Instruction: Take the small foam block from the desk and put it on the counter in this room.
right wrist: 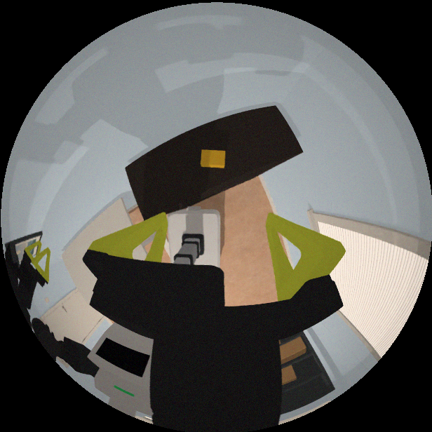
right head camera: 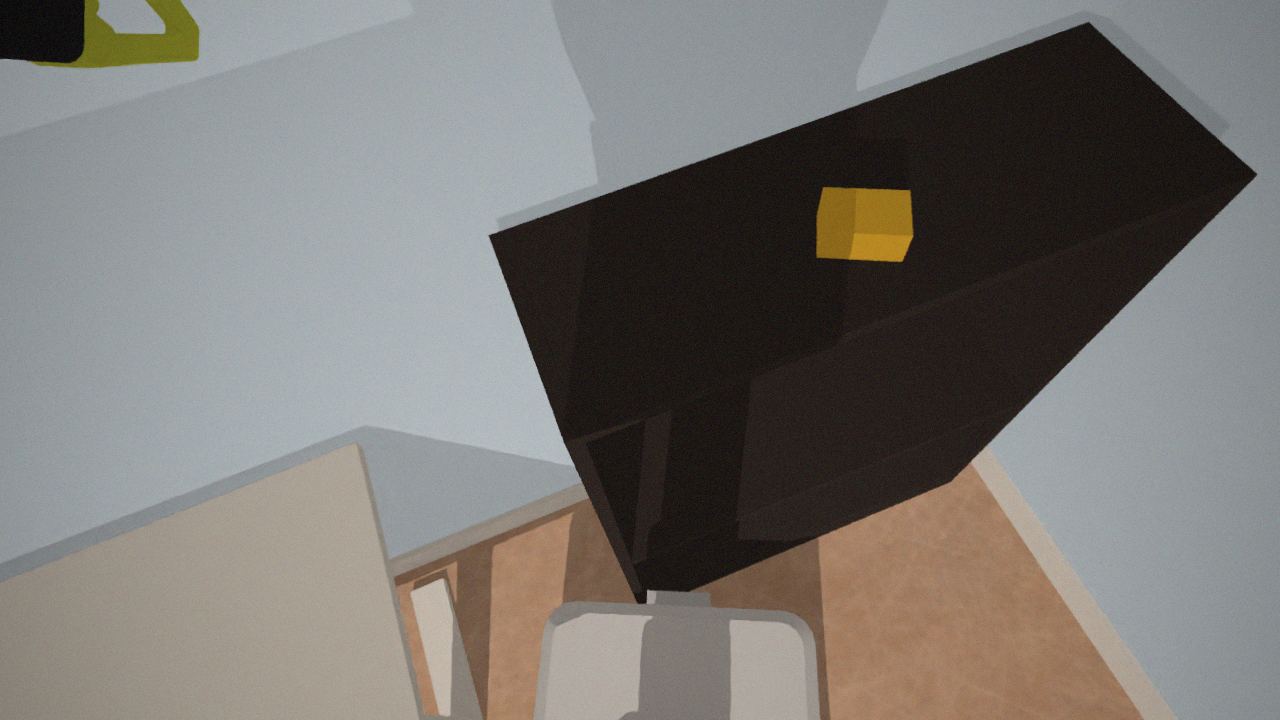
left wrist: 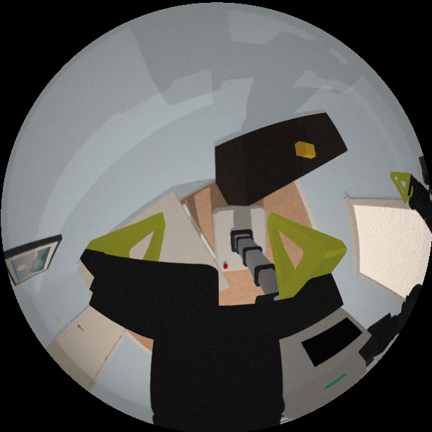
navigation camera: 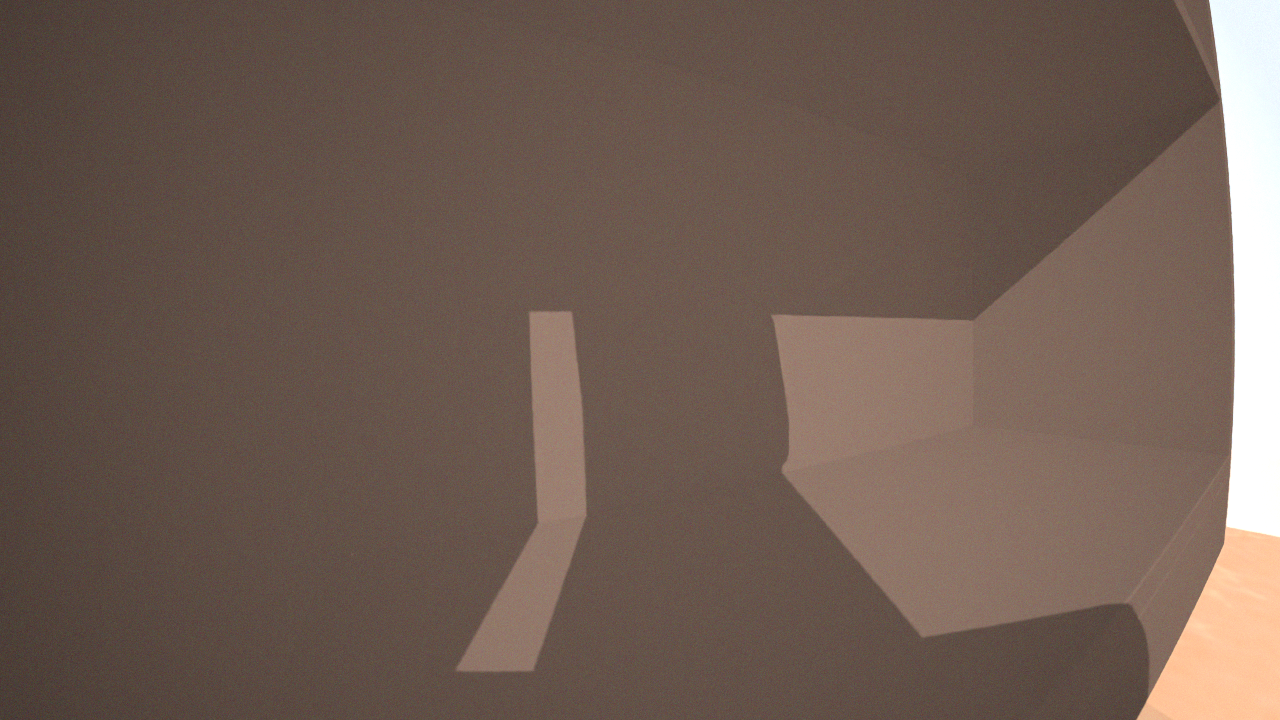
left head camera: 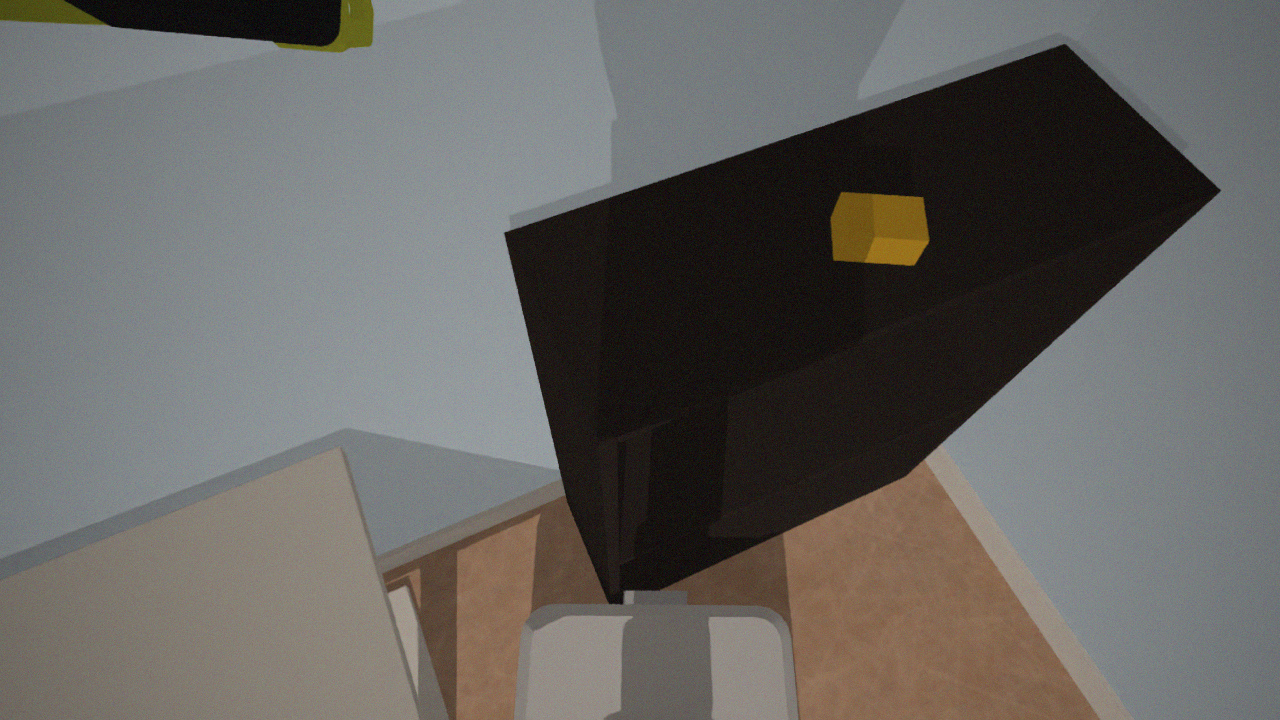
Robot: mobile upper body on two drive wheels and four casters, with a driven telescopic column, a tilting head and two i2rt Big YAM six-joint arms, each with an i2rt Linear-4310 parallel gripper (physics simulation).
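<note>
The small foam block, a yellow-orange block, rests on the dark desk, right of its middle in the head views. My left gripper is open and empty, high up and away from the block; part of it shows at the top left of both head views. My right gripper is open and empty, above and apart from the block and desk. A beige flat-topped piece stands left of the desk; I cannot tell whether it is the counter.
My pale base is close to the desk's near lower edge. A blind hangs at the right. A framed picture is at the left. A dark shelf unit holds brown boxes. A brown surface fills much of the navigation view.
</note>
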